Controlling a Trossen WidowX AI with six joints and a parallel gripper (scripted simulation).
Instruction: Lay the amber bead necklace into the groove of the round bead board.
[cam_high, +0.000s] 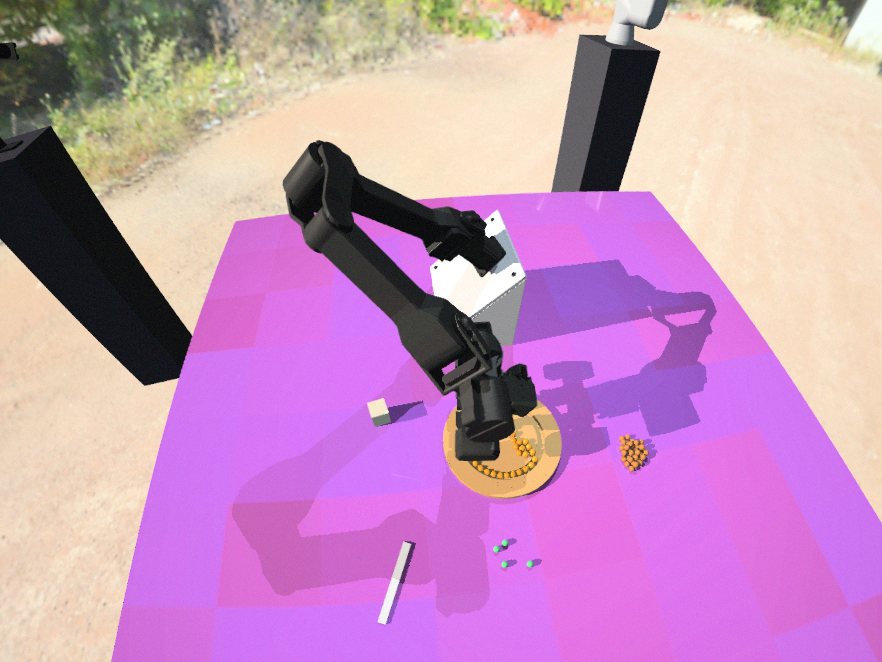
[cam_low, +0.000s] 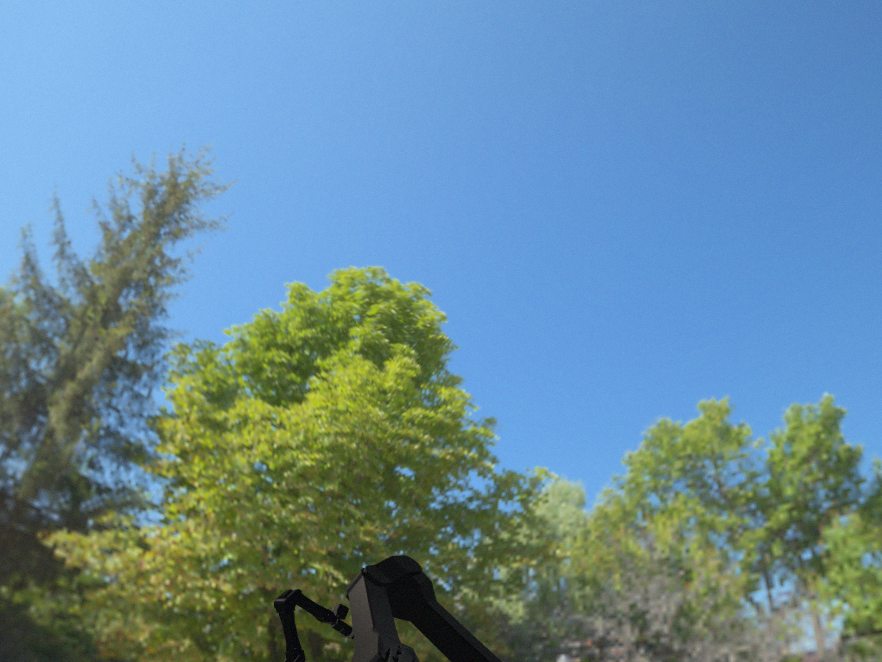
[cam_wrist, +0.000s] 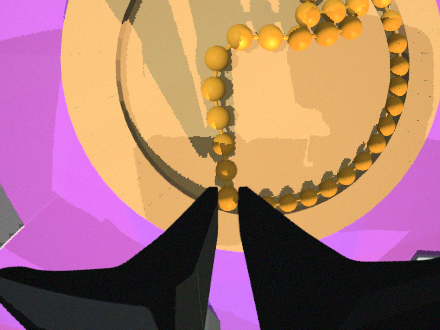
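Now: the round tan bead board 4 cm ahead of my gripper tip, 4 cm to the left of it and 1 cm below it. Round my gripper tip: small cream cube (7 cm behind, 15 cm to the right); white bar (21 cm ahead, 18 cm to the right, 2 cm below).
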